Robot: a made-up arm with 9 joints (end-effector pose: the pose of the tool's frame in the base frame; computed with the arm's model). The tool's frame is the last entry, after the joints.
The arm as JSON. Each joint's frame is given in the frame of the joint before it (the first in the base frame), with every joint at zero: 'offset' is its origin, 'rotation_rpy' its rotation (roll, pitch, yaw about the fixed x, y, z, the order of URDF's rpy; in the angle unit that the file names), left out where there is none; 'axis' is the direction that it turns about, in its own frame. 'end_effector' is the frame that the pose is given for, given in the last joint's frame.
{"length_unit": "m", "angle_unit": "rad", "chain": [
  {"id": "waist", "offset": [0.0, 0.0, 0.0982], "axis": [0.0, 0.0, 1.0]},
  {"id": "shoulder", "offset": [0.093, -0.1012, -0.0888], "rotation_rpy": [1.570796, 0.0, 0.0], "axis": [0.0, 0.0, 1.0]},
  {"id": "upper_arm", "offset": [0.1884, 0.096, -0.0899], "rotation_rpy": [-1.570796, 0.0, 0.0], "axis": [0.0, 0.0, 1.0]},
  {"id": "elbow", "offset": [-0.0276, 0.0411, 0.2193], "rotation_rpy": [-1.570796, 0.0, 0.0], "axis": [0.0, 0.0, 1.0]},
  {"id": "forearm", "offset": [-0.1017, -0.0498, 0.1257], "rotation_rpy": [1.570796, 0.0, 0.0], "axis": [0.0, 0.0, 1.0]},
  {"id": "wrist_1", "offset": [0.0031, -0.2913, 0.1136], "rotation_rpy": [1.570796, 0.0, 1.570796], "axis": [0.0, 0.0, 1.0]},
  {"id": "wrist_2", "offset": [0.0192, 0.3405, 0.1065], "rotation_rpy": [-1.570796, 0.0, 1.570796], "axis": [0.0, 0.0, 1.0]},
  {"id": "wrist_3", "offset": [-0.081, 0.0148, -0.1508], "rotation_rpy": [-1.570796, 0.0, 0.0], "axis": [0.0, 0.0, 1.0]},
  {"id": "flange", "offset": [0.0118, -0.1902, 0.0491], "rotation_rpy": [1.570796, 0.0, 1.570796], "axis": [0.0, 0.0, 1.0]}
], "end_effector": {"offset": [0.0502, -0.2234, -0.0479], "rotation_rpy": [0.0, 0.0, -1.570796]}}
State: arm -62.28 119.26 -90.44 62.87 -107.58 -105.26 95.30 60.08 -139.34
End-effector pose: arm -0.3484 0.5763 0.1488 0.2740 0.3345 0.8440 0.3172
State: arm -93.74 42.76 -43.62 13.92 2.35 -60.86 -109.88 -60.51 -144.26
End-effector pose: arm 0.5014 0.1945 0.8773 -0.2012 -0.4832 -0.0212 0.8518
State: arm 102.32 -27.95 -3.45 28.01 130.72 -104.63 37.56 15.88 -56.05
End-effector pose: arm -0.3201 0.3445 0.6106 0.7501 -0.0405 0.6390 0.1655
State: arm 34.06 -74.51 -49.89 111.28 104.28 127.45 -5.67 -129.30 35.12
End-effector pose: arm -0.1276 0.3226 -0.5726 0.2594 0.4829 0.5827 0.6000
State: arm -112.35 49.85 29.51 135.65 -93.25 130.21 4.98 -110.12 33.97
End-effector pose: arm 0.2573 -0.1180 1.0255 -0.3779 -0.8625 -0.1661 0.2928
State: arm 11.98 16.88 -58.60 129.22 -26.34 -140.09 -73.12 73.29 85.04
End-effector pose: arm 0.0750 0.0999 0.6576 0.2505 -0.5824 -0.1799 0.7521
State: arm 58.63 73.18 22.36 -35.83 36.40 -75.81 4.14 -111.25 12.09
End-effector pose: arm -0.3650 -0.0381 0.2784 0.0711 -0.6056 0.7850 0.1091
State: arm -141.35 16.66 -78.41 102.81 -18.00 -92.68 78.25 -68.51 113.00
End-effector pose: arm -0.0639 -0.1134 0.3550 -0.2114 -0.5934 -0.1286 0.7659
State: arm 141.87 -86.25 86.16 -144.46 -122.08 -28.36 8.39 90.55 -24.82
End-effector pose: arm 0.2405 0.1045 -0.2600 -0.7782 0.2979 0.4255 0.3530
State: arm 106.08 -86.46 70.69 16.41 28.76 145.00 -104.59 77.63 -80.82
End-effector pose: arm -0.4380 0.1752 -0.3588 0.0655 -0.9321 -0.1938 0.2990
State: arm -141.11 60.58 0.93 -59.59 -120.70 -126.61 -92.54 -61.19 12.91
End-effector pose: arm 0.1332 -0.3177 0.1243 -0.5721 0.5160 0.3636 0.5237
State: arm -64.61 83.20 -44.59 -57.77 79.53 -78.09 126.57 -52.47 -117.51
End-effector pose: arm 0.6258 0.4979 0.4562 -0.7529 -0.4698 0.0327 0.4597
